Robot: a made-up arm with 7 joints. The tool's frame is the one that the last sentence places.
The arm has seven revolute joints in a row. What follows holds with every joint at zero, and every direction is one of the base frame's.
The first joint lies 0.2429 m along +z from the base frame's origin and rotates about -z.
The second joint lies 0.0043 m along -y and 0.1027 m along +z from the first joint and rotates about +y.
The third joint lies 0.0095 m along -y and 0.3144 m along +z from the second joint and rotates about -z.
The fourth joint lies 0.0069 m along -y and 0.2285 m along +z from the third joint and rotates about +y.
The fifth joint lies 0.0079 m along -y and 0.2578 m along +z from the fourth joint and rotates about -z.
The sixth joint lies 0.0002 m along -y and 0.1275 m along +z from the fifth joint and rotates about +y.
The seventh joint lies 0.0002 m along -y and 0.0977 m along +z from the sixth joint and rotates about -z.
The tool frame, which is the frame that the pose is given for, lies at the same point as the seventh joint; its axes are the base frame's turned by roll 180, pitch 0 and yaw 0 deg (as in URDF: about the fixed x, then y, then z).
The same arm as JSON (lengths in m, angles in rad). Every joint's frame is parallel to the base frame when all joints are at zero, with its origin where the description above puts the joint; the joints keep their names.
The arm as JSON. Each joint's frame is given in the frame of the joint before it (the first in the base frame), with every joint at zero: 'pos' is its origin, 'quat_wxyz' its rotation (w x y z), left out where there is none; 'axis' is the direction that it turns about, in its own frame. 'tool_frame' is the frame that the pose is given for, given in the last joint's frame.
{"length_unit": "m", "angle_unit": "rad", "joints": [
  {"joint": "joint 1", "pos": [0.0, 0.0, 0.2429], "axis": "-z"},
  {"joint": "joint 2", "pos": [0.0, -0.0043, 0.1027], "axis": "+y"},
  {"joint": "joint 3", "pos": [0.0, -0.0095, 0.3144], "axis": "-z"},
  {"joint": "joint 4", "pos": [0.0, -0.0069, 0.2285], "axis": "+y"},
  {"joint": "joint 5", "pos": [0.0, -0.0079, 0.2578], "axis": "-z"},
  {"joint": "joint 6", "pos": [0.0, -0.0002, 0.1275], "axis": "+y"},
  {"joint": "joint 7", "pos": [0.0, -0.0002, 0.0977], "axis": "-z"}
], "tool_frame": {"pos": [0.0, 0.0, 0.0], "quat_wxyz": [0.0, 1.0, 0.0, 0.0]}}

